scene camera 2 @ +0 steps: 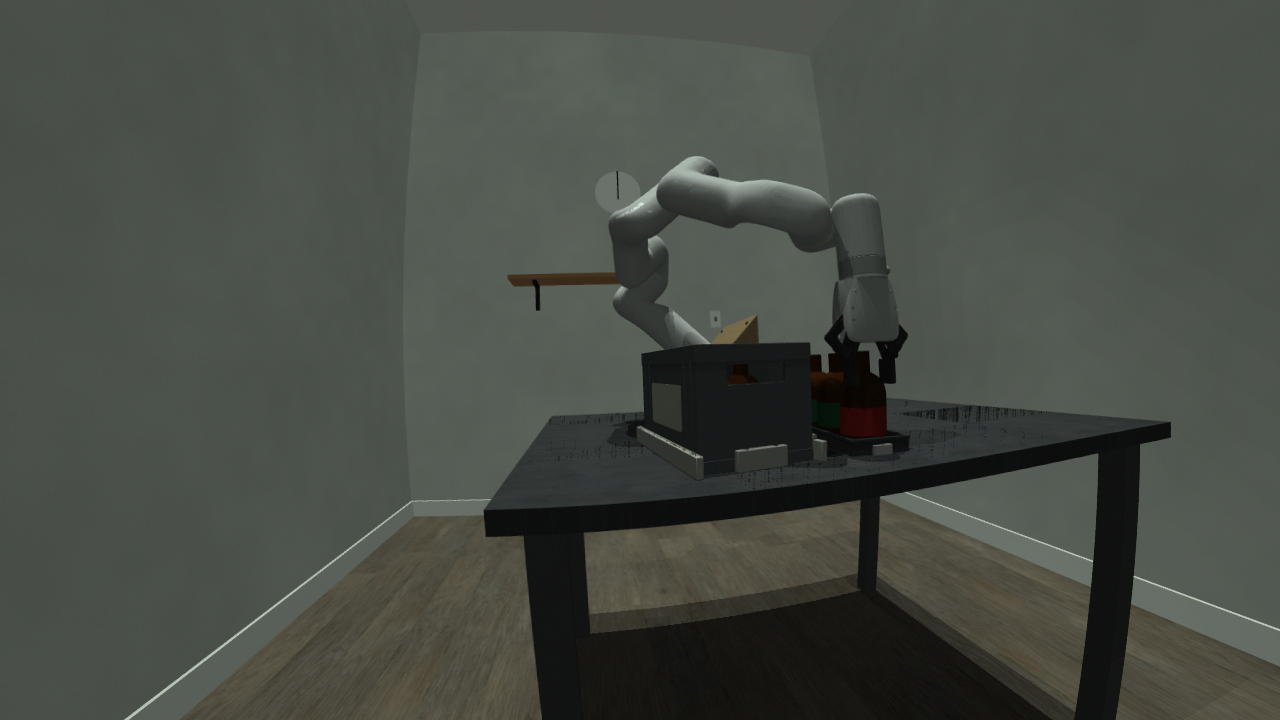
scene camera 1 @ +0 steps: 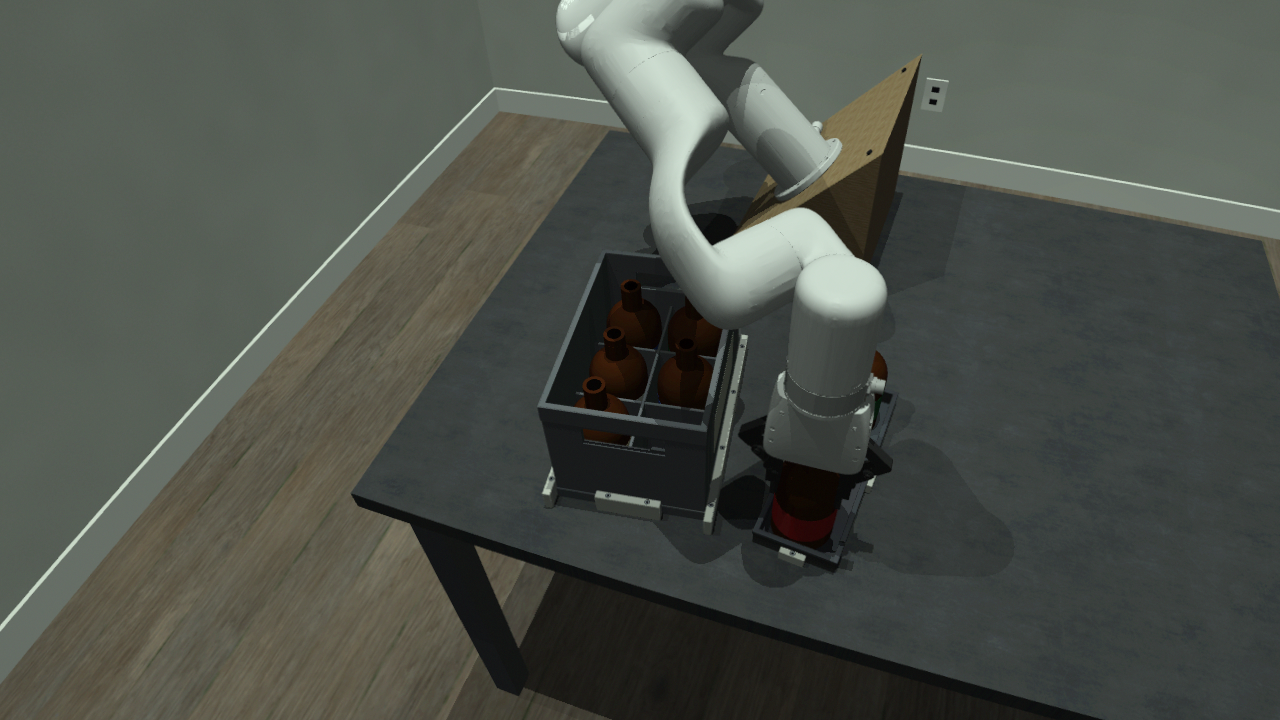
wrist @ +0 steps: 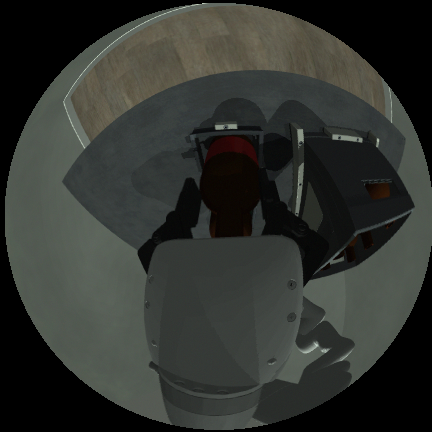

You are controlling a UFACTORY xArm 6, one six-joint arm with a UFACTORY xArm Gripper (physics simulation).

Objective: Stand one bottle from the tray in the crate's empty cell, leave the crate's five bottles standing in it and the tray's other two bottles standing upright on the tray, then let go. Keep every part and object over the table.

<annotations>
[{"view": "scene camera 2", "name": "my gripper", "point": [870,384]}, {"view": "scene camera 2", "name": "green-labelled bottle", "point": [828,399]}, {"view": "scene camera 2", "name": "red-labelled bottle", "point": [863,412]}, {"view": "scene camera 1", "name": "my gripper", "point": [806,490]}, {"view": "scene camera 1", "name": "red-labelled bottle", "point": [802,511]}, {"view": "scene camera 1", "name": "green-labelled bottle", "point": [686,321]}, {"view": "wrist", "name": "red-labelled bottle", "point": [228,184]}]
</annotations>
